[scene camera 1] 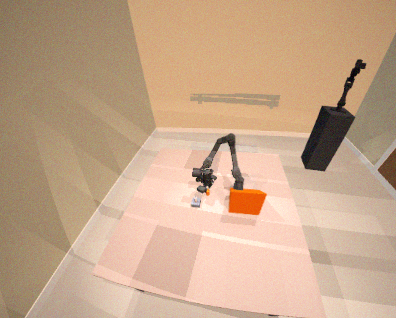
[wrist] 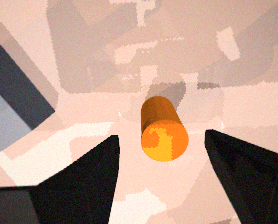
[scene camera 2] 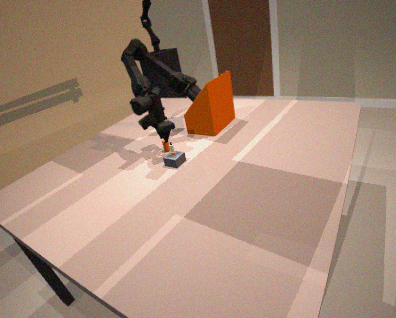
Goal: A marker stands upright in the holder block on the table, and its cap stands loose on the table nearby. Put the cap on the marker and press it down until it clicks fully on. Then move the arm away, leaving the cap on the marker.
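Note:
There is my gripper (wrist: pixel 161 139), and I see an orange cap (wrist: pixel 164 138) as well.

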